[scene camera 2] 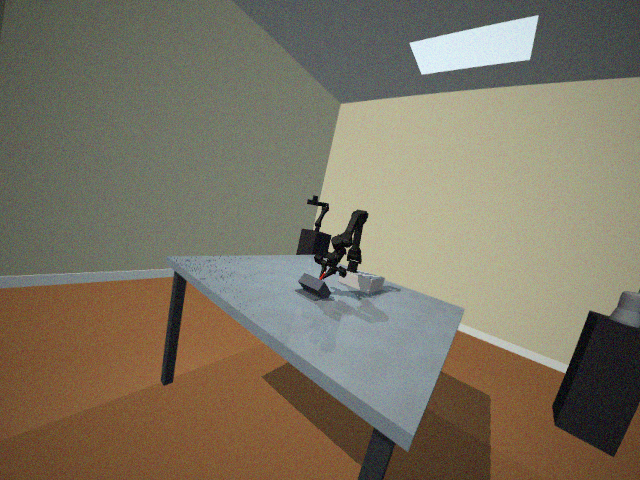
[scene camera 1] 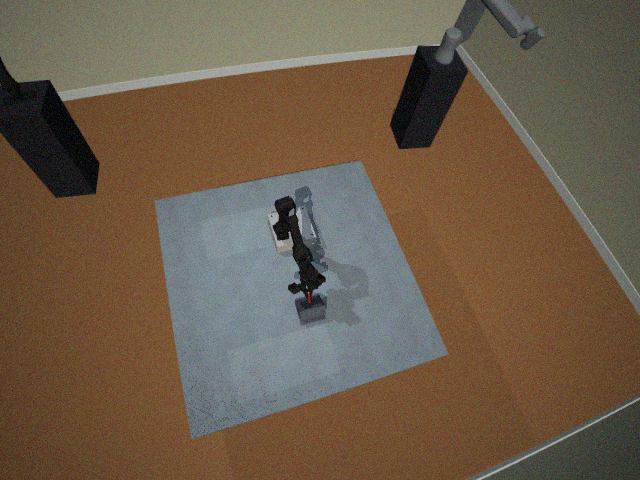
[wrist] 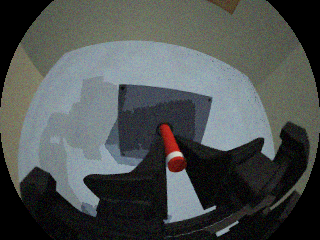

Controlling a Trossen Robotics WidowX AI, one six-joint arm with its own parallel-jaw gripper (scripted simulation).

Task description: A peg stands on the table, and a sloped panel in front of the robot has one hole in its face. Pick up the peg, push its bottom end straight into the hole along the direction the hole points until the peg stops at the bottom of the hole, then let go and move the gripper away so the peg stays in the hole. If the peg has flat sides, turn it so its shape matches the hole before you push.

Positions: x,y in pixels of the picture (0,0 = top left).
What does my gripper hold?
A red peg.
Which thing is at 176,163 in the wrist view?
A red peg.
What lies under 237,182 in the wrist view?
My gripper.
